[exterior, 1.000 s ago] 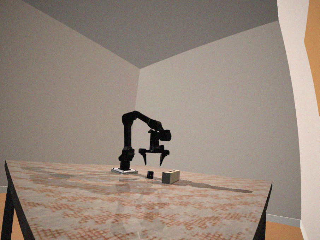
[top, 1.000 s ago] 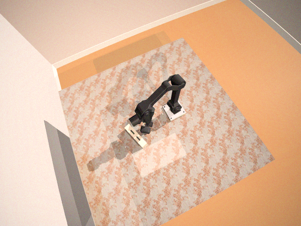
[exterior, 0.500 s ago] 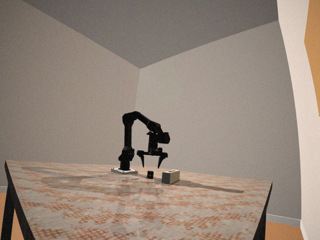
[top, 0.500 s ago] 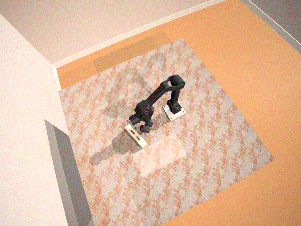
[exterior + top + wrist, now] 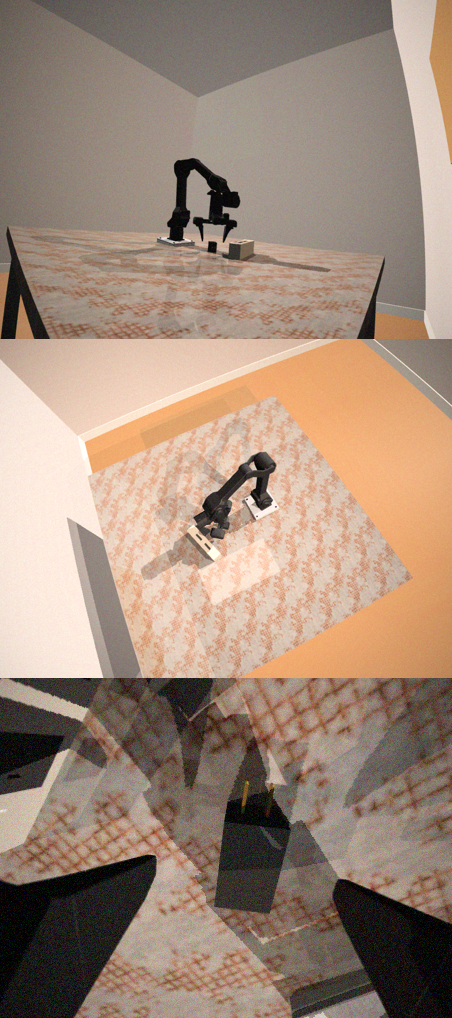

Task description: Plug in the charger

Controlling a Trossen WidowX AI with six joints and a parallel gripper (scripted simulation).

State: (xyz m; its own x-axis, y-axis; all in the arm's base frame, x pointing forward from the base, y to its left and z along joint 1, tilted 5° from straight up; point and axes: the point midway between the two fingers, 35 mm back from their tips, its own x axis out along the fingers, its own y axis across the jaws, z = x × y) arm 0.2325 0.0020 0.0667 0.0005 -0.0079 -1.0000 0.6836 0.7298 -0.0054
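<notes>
Now: gripper tip 20 mm above the dark grey two-prong charger, 10 mm to the left of it and 10 mm short of it.
</notes>
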